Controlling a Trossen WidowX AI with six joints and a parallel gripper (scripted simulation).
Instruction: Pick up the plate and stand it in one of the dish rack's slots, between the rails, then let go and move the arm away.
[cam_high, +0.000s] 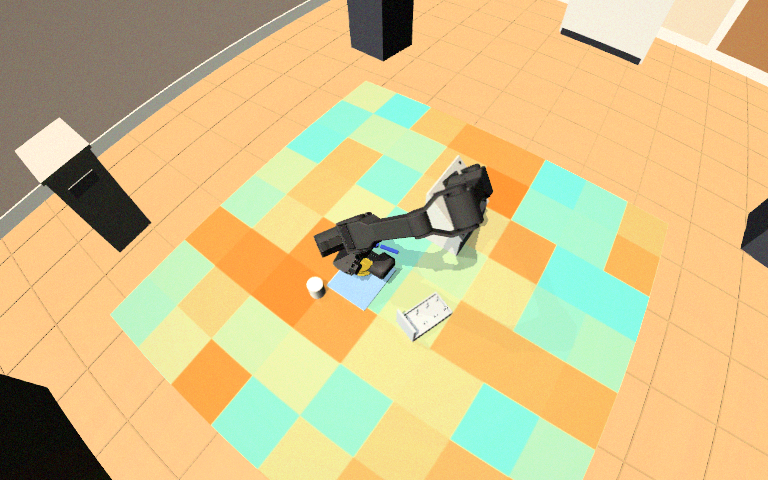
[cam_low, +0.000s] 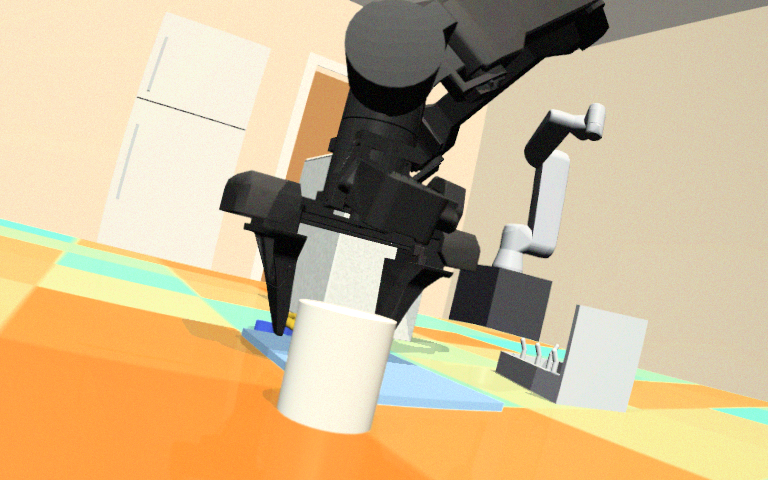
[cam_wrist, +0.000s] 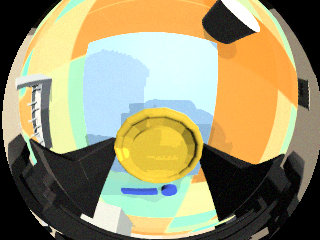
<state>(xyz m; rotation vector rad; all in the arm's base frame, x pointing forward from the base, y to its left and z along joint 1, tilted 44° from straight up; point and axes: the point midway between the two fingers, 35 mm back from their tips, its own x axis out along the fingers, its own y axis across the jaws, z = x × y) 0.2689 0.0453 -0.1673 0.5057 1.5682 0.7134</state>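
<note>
Now: gripper tip 30 mm short of the light blue mat, 20 mm to the right of it and 10 mm above it. Round my gripper tip: yellow plate 10 mm above; white cup 140 mm ahead, 40 mm to the right, 10 mm above; blue utensil 90 mm behind, 10 mm to the right, 10 mm below.
</note>
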